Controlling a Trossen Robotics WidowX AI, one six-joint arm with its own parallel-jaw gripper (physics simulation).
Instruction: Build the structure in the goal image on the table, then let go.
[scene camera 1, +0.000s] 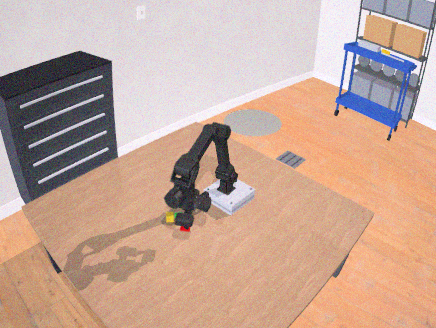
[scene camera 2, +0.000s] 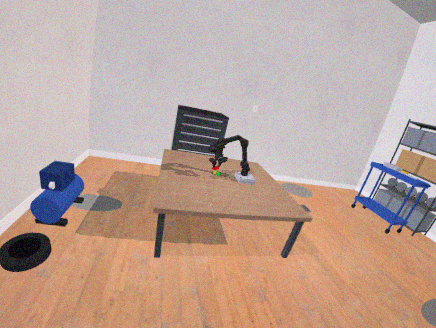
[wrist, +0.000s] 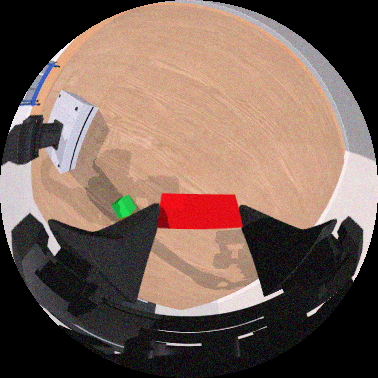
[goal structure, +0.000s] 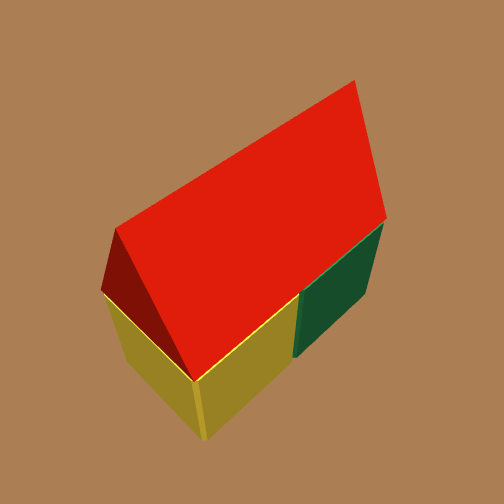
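Seen in the pictures: gripper, fingertip midpoint: (scene camera 2: 216, 167) (wrist: 200, 209); arm's base, link origin: (scene camera 1: 226, 189) (scene camera 2: 243, 174) (wrist: 55, 133).
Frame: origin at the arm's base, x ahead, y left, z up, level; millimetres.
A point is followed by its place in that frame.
A red block (scene camera 1: 185, 229) @[x 380, y 67, z 69 mm] (scene camera 2: 215, 168) @[x 359, y 65, z 71 mm] (wrist: 204, 216) @[x 353, y 56, z 81 mm] spans the gap between my fingertips in the wrist view. My gripper (scene camera 1: 185, 225) @[x 349, y 57, z 74 mm] (scene camera 2: 216, 165) @[x 349, y 57, z 74 mm] (wrist: 200, 209) @[x 349, y 57, z 74 mm] is shut on it, one finger at each end, and holds it above the table (scene camera 1: 240, 270) @[x 337, y 301, z -55 mm] (scene camera 2: 200, 197) @[x 560, y 383, z -55 mm] (wrist: 220, 110) @[x 327, y 183, z -55 mm]. A green block (scene camera 1: 175, 215) @[x 268, y -80, z -23 mm] (scene camera 2: 218, 174) @[x 261, y -54, z -41 mm] (wrist: 125, 206) @[x 265, y -56, z -25 mm] sits on the table, beside the left finger in the wrist view. A yellow block (scene camera 1: 170, 218) @[x 289, y -91, z -33 mm] (scene camera 2: 214, 173) @[x 291, y -91, z -49 mm] sits next to it; the arm partly covers the green one in scene camera 1. The yellow block does not show in the wrist view.
The arm's pale base (scene camera 1: 233, 199) @[x 42, y 68, z 0 mm] (scene camera 2: 244, 178) @[x 29, y 76, z -7 mm] (wrist: 70, 125) @[x 72, y 37, z -1 mm] stands on the table near the blocks. A dark drawer cabinet (scene camera 1: 70, 125) (scene camera 2: 200, 130) stands behind the table. A blue cart (scene camera 1: 370, 110) (scene camera 2: 382, 210) and a blue compressor (scene camera 2: 57, 197) stand on the floor.
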